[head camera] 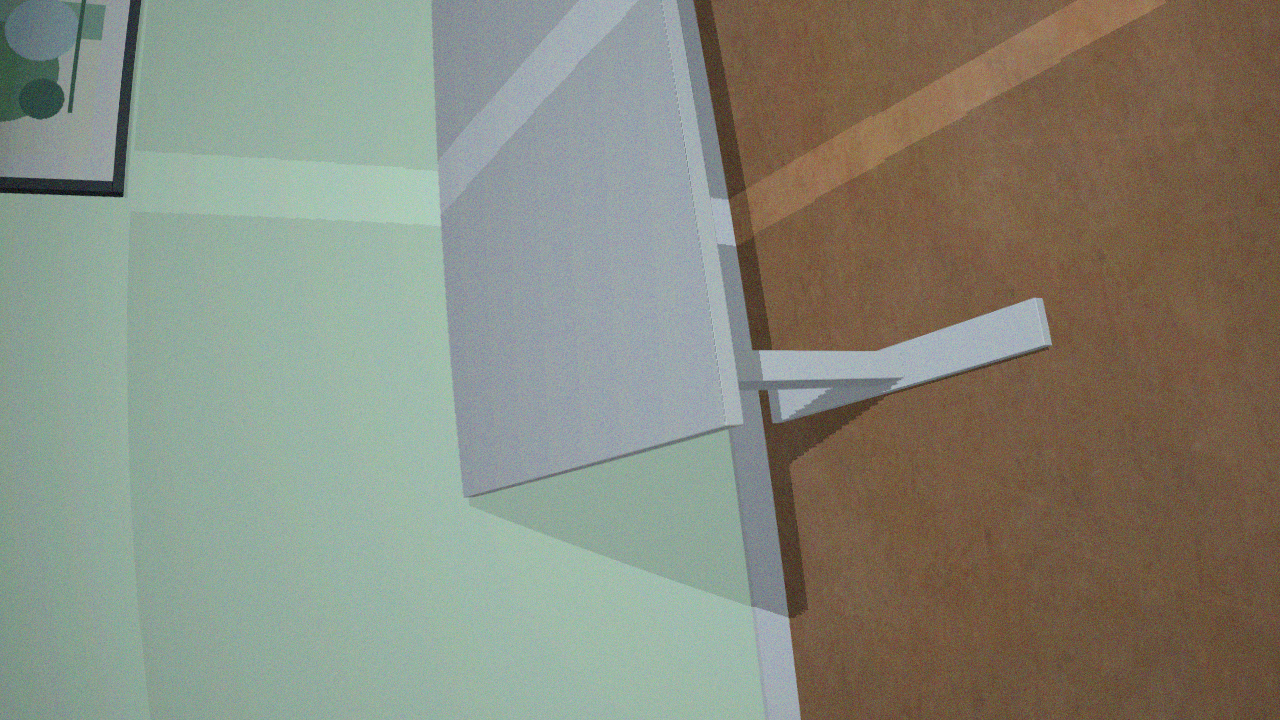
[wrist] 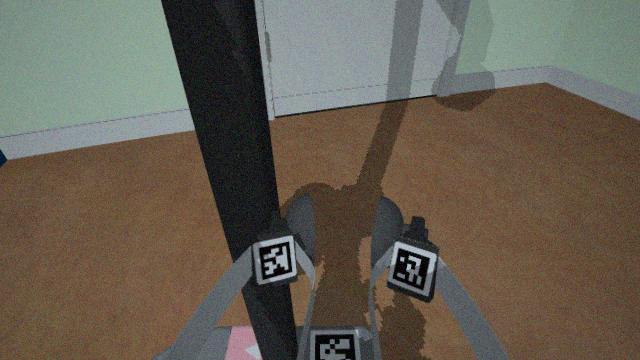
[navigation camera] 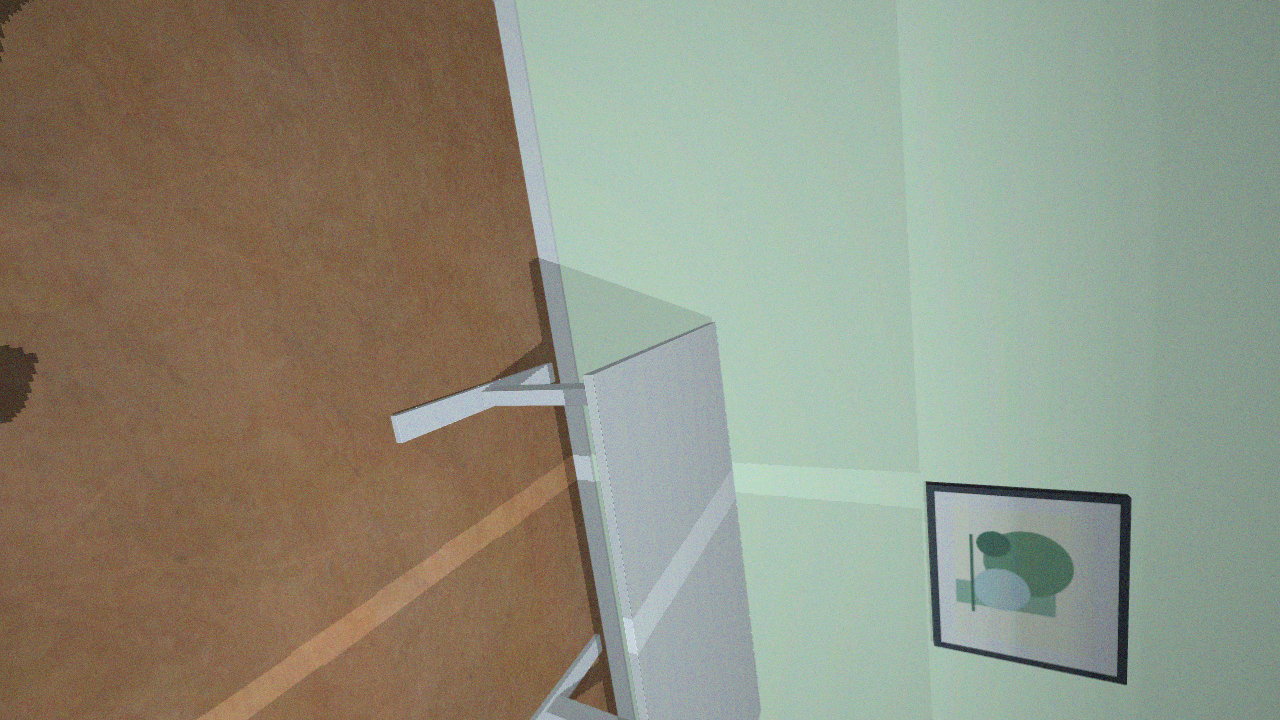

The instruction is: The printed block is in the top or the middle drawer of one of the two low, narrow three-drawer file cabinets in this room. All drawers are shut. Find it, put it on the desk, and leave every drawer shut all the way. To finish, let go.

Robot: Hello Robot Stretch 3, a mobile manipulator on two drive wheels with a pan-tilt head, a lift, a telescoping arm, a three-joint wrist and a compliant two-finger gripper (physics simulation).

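Places are measured from the robot's base along level axes (x ahead, y left, z up), in metres.
Where they show: gripper, fingertip midpoint: (wrist: pixel 343 220).
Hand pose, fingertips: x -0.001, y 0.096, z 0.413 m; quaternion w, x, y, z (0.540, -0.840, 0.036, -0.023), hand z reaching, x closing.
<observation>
After its pixels a point has its place.
A pale grey desk (head camera: pixel 581 268) @(x 1.110, y -0.056, z 0.721 m) (navigation camera: pixel 671 465) @(x 1.155, y -0.104, z 0.720 m) stands along the green wall, its top bare where it shows. The head and navigation views are turned sideways, and part of the desk runs out of each. My gripper (wrist: pixel 343 220) @(x -0.001, y 0.096, z 0.413 m) is open in the wrist view, with floor and shadow showing between its fingertips. It is not near the desk in that view, and no gripper shows in the head or navigation view. The printed block and the two file cabinets do not show in these views.
The desk's foot (head camera: pixel 966 344) (navigation camera: pixel 447 416) sticks out over the brown floor (head camera: pixel 1029 537) @(x 0.867, y 0.347, z 0.000 m) (navigation camera: pixel 268 268) @(x 0.539, y 0.368, z 0.000 m) (wrist: pixel 125 215) @(x -0.540, y 0.554, z 0.000 m). A framed picture (head camera: pixel 53 147) @(x 1.717, y -0.263, z 1.437 m) (navigation camera: pixel 1029 573) @(x 1.765, y -0.427, z 1.548 m) hangs on the wall. A pale door (wrist: pixel 340 50) @(x 0.062, y 1.210, z 0.245 m) is across the floor, behind a black upright bar (wrist: pixel 220 125).
</observation>
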